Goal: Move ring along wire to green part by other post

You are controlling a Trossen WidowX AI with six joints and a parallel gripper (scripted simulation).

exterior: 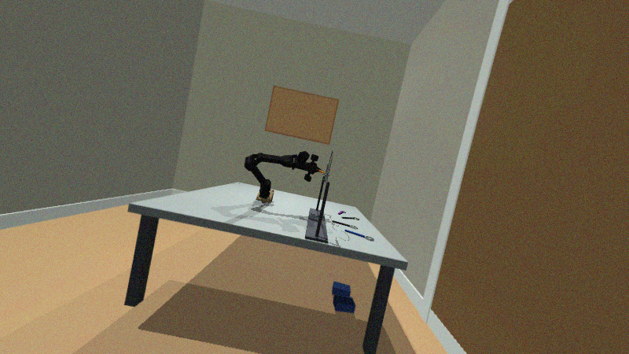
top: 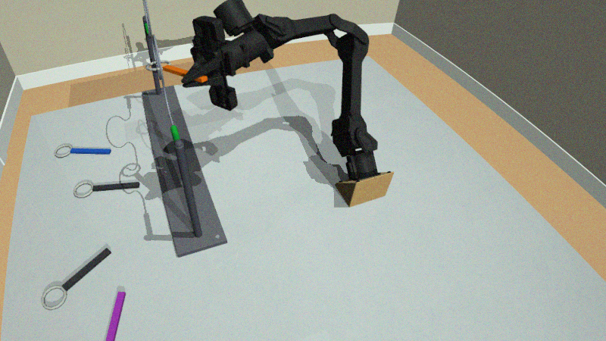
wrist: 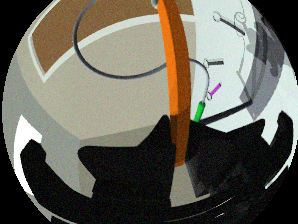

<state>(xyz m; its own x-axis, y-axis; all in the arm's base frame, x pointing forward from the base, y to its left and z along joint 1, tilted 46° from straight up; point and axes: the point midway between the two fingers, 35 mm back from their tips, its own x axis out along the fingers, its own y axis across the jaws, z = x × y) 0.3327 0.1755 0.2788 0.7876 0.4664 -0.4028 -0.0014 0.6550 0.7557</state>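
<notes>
Now: gripper tip 80 mm to the left of the ring with orange handle, 20 mm short of it and 10 mm above it. Round my gripper tip: blue-handled ring: 340 mm ahead, 320 mm below, 250 mm to the right.
</notes>
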